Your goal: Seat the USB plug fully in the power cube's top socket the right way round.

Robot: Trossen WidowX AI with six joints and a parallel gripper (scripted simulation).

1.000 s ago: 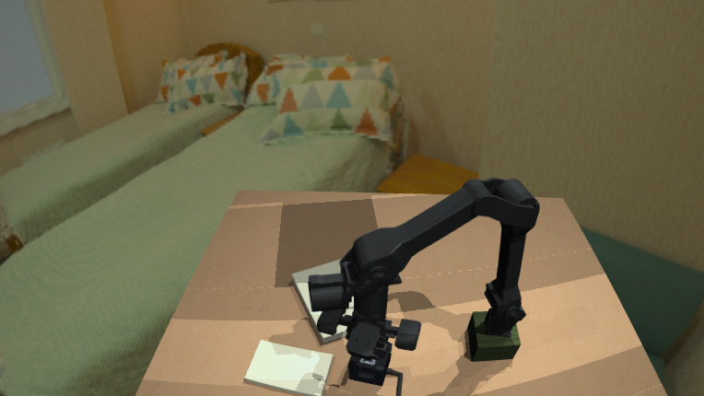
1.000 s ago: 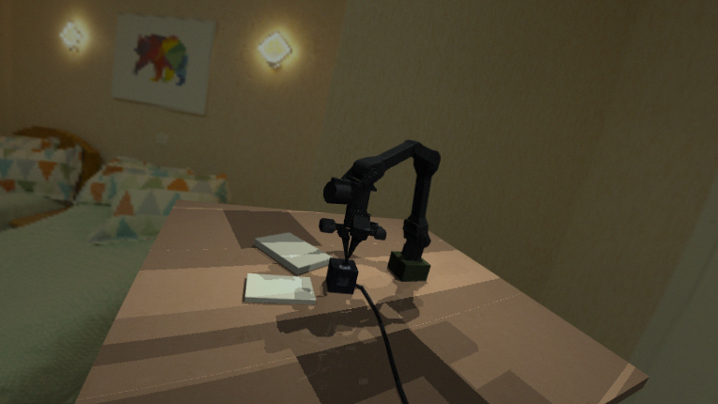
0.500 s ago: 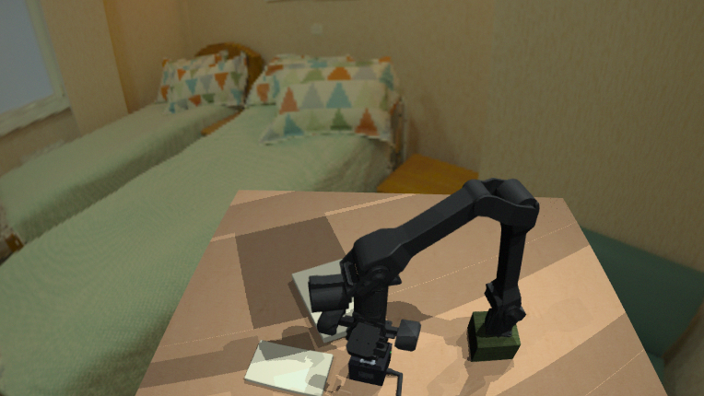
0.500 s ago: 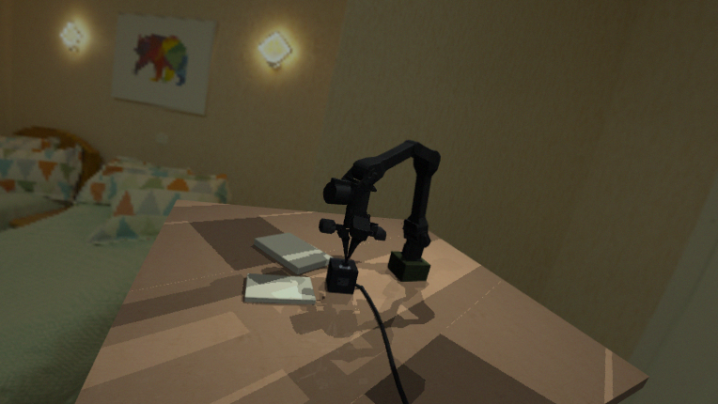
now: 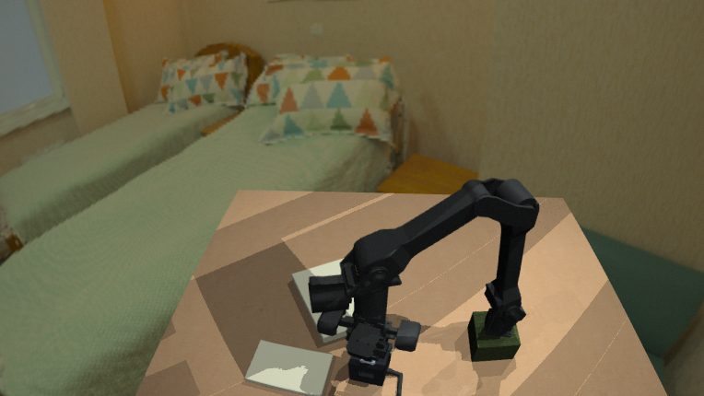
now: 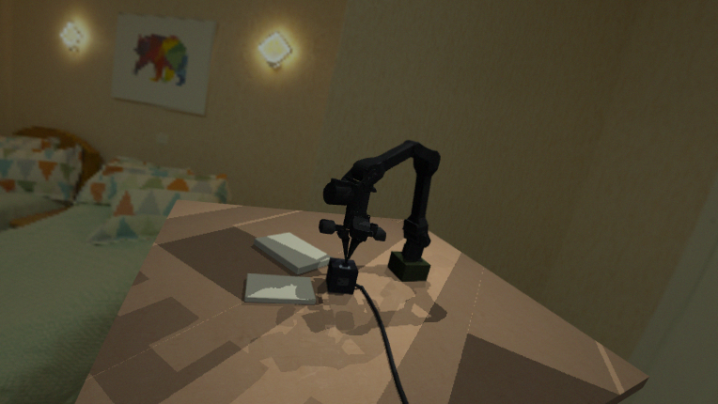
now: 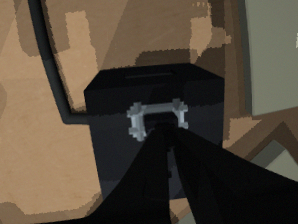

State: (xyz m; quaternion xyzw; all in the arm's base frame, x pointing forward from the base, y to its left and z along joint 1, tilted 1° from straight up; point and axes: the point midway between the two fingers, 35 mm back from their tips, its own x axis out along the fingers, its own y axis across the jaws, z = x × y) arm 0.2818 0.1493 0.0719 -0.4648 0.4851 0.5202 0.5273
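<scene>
Now: gripper tip 2 cm above the USB plug. Also, from my gripper tip: silver-framed socket 4 cm below.
</scene>
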